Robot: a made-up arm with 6 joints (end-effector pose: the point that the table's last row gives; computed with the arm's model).
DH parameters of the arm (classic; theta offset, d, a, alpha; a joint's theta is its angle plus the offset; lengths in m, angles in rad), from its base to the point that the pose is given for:
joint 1: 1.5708 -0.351 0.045 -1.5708
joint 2: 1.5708 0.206 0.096 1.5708
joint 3: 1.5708 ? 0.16 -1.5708
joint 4: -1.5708 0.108 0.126 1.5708
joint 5: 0 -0.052 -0.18 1.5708
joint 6: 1.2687 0 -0.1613 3.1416
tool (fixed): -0.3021 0.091 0 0
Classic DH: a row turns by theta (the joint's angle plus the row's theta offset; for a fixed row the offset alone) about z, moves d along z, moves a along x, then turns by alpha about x.
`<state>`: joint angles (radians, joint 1 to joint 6).
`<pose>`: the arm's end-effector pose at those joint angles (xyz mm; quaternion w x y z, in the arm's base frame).
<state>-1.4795 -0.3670 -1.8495 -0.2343 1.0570 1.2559</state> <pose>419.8 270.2 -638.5 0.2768 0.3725 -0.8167 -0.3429</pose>
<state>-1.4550 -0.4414 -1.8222 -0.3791 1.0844 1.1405</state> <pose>451.9 279.3 -601.4 0.2202 0.3961 -0.8452 -0.2833</pose>
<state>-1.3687 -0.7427 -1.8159 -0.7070 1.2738 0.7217</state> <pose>527.8 267.3 -412.5 0.0287 0.3564 -0.9311 -0.0724</pose>
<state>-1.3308 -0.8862 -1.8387 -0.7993 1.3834 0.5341</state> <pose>529.4 244.9 -305.5 0.0655 -0.2892 0.9550 -0.0069</pose>
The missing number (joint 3, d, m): 0.212
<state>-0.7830 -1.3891 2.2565 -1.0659 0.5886 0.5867</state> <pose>82.0 -7.2 29.2 0.5192 0.1341 0.7923 -0.2912</pose>
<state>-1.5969 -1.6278 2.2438 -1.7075 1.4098 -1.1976</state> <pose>-133.5 271.1 -83.8 0.6275 0.6578 -0.1380 -0.3930</pose>
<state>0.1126 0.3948 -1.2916 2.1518 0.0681 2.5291</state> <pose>-472.8 83.9 -686.9 0.8031 -0.0311 -0.5950 -0.0035</pose>
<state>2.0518 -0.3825 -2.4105 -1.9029 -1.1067 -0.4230</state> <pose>-254.9 -646.3 -607.6 0.7011 0.5841 0.3255 0.2476</pose>
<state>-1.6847 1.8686 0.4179 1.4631 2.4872 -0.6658</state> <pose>60.6 716.6 -439.1 0.3249 0.5503 -0.1534 -0.7537</pose>
